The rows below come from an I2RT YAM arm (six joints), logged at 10 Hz.
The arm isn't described. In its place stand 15 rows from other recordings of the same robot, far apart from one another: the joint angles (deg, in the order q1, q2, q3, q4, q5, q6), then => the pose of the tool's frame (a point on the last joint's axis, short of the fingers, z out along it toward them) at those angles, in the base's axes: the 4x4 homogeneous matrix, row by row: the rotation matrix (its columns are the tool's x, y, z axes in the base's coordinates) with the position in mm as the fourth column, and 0 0 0 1 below.
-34.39, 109.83, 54.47, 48.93, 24.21, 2.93 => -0.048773 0.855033 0.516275 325.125; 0.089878 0.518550 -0.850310 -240.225; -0.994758 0.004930 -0.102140 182.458; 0 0 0 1
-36.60, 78.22, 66.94, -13.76, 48.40, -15.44 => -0.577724 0.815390 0.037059 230.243; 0.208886 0.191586 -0.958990 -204.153; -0.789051 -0.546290 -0.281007 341.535; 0 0 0 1
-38.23, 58.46, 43.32, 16.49, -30.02, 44.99 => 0.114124 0.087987 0.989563 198.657; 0.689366 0.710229 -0.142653 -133.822; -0.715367 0.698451 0.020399 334.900; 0 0 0 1
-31.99, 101.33, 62.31, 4.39, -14.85, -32.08 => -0.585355 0.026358 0.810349 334.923; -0.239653 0.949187 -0.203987 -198.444; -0.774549 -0.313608 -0.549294 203.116; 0 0 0 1
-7.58, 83.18, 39.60, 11.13, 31.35, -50.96 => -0.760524 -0.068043 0.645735 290.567; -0.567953 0.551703 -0.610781 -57.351; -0.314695 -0.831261 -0.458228 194.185; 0 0 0 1
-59.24, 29.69, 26.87, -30.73, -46.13, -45.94 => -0.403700 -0.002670 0.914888 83.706; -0.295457 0.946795 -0.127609 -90.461; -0.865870 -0.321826 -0.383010 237.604; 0 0 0 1
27.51, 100.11, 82.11, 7.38, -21.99, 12.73 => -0.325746 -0.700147 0.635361 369.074; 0.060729 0.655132 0.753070 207.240; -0.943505 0.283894 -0.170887 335.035; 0 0 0 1
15.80, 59.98, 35.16, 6.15, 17.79, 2.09 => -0.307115 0.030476 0.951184 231.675; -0.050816 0.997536 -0.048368 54.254; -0.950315 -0.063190 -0.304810 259.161; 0 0 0 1
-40.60, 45.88, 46.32, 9.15, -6.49, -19.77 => -0.071052 0.571644 0.817420 145.807; -0.381733 0.741522 -0.551747 -119.672; -0.921538 -0.351239 0.165529 383.123; 0 0 0 1
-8.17, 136.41, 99.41, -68.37, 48.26, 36.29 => -0.829187 0.483376 -0.280707 409.084; 0.517125 0.472722 -0.713524 -85.567; -0.212204 -0.736805 -0.641940 101.795; 0 0 0 1
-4.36, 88.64, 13.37, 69.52, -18.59, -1.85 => -0.091962 -0.247313 0.964562 241.421; -0.023676 0.968936 0.246178 -7.025; -0.995481 -0.000198 -0.094961 144.941; 0 0 0 1
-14.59, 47.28, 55.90, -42.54, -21.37, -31.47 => -0.430305 -0.331436 0.839635 161.063; -0.390353 0.907010 0.157979 -28.519; -0.813918 -0.259775 -0.519668 343.705; 0 0 0 1
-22.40, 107.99, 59.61, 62.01, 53.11, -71.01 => -0.824911 0.514289 0.234581 360.632; -0.273931 -0.000700 -0.961749 -179.438; -0.494453 -0.857617 0.141457 243.766; 0 0 0 1
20.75, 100.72, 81.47, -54.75, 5.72, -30.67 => -0.606453 -0.739646 0.291786 328.882; -0.772523 0.634974 0.003967 120.808; -0.188211 -0.223005 -0.956475 243.582; 0 0 0 1
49.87, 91.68, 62.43, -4.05, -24.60, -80.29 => 0.846583 -0.503863 0.171522 220.518; -0.386218 -0.359788 0.849346 284.589; -0.366242 -0.785286 -0.499191 251.627; 0 0 0 1
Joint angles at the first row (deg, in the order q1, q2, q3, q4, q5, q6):
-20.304, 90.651, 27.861, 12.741, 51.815, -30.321
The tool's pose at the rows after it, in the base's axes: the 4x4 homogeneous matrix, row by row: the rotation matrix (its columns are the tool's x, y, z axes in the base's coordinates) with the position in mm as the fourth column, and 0 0 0 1 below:
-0.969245 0.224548 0.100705 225.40; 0.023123 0.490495 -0.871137 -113.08; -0.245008 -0.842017 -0.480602 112.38; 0 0 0 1
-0.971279 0.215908 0.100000 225.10; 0.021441 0.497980 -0.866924 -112.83; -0.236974 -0.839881 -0.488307 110.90; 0 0 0 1
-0.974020 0.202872 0.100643 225.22; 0.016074 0.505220 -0.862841 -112.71; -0.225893 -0.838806 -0.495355 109.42; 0 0 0 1
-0.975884 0.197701 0.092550 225.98; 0.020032 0.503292 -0.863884 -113.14; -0.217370 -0.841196 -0.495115 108.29; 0 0 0 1
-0.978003 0.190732 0.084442 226.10; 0.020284 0.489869 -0.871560 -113.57; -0.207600 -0.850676 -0.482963 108.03; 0 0 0 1
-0.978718 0.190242 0.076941 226.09; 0.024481 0.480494 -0.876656 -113.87; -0.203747 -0.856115 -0.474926 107.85; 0 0 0 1
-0.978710 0.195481 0.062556 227.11; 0.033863 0.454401 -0.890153 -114.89; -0.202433 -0.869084 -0.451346 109.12; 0 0 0 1
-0.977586 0.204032 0.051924 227.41; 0.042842 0.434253 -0.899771 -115.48; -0.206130 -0.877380 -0.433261 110.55; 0 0 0 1
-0.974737 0.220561 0.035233 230.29; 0.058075 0.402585 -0.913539 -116.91; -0.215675 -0.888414 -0.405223 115.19; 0 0 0 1
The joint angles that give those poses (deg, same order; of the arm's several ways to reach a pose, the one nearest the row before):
-20.304, 90.985, 28.038, 12.486, 51.450, -30.323
-20.304, 91.227, 28.037, 12.132, 51.110, -30.318
-20.302, 91.558, 28.081, 11.959, 50.744, -30.679
-20.303, 92.082, 28.372, 11.690, 51.087, -30.608
-20.304, 92.341, 28.307, 12.349, 52.009, -31.361
-20.309, 92.514, 28.302, 12.613, 52.698, -31.511
-20.303, 92.737, 28.477, 13.417, 54.404, -31.930
-20.302, 92.690, 28.520, 13.963, 55.675, -32.025
-20.226, 92.538, 29.366, 13.900, 57.674, -31.891

